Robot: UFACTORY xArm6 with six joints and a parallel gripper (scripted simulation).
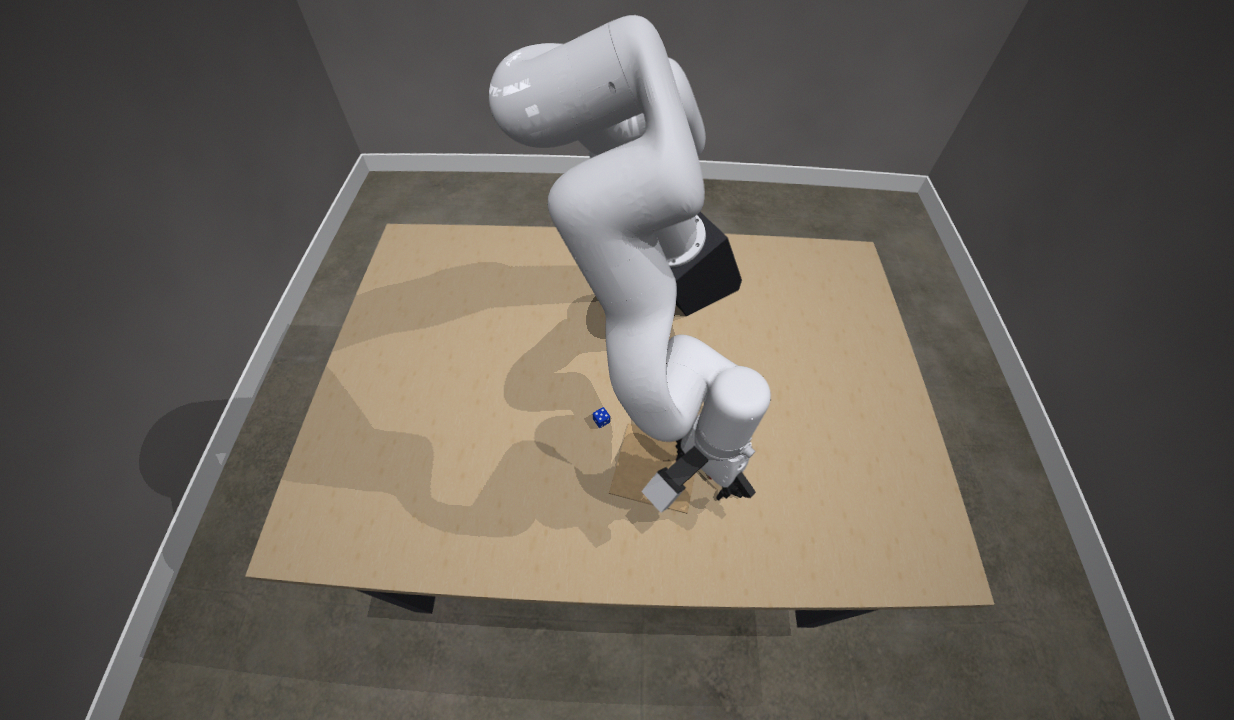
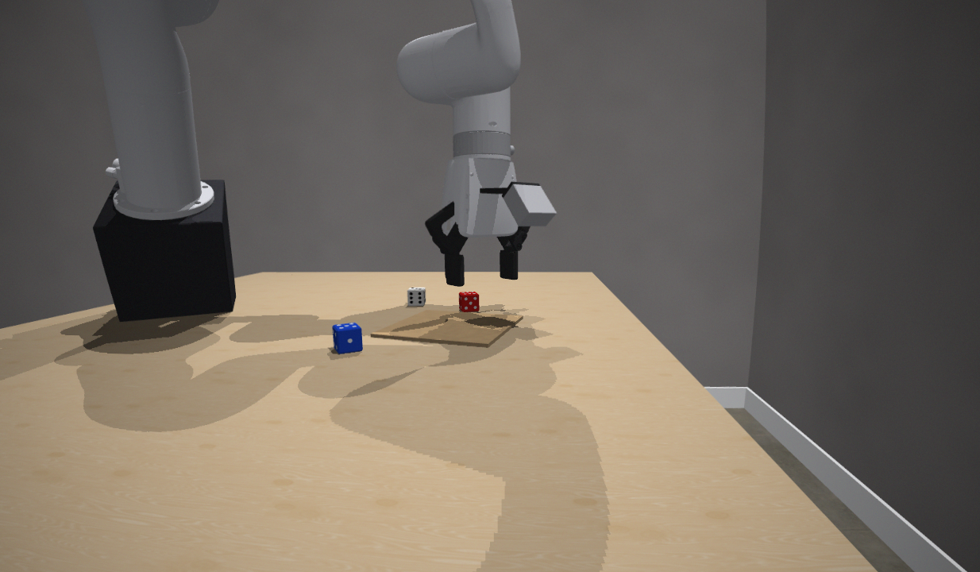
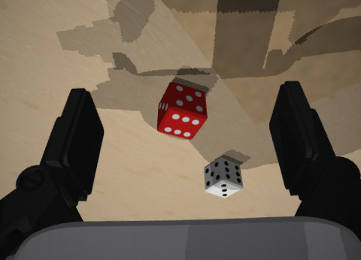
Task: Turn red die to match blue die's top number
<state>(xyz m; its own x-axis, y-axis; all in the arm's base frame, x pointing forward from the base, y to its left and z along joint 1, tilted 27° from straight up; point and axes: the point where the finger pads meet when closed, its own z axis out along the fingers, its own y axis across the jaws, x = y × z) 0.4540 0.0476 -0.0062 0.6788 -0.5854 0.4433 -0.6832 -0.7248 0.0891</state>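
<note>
The red die is 2 cm behind my hand, 3 cm to the left of it and 4 cm below it. The rest, counted from my hand: mat 3 cm behind, 7 cm to the right, 5 cm below; then blue die 12 cm behind, 18 cm to the right, 4 cm below; then white die 11 cm behind, 7 cm to the left, 4 cm below.
</note>
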